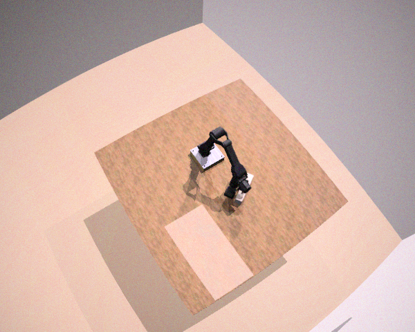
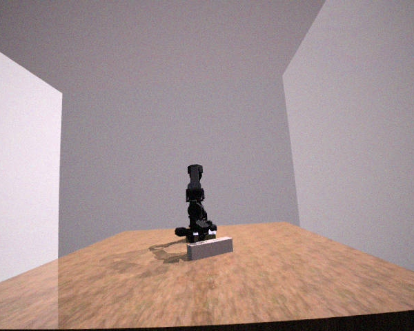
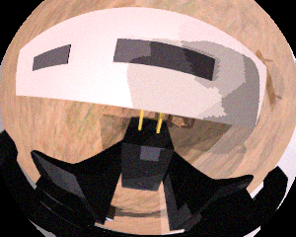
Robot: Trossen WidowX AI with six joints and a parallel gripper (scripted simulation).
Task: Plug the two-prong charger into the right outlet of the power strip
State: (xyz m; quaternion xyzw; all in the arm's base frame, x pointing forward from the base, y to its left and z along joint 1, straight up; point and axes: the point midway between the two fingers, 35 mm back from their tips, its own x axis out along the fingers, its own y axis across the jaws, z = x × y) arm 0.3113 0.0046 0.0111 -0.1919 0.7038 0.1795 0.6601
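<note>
Now: the dark two-prong charger 1 cm to the left of my gripper tip, 1 cm ahead of it and 1 cm above it.
</note>
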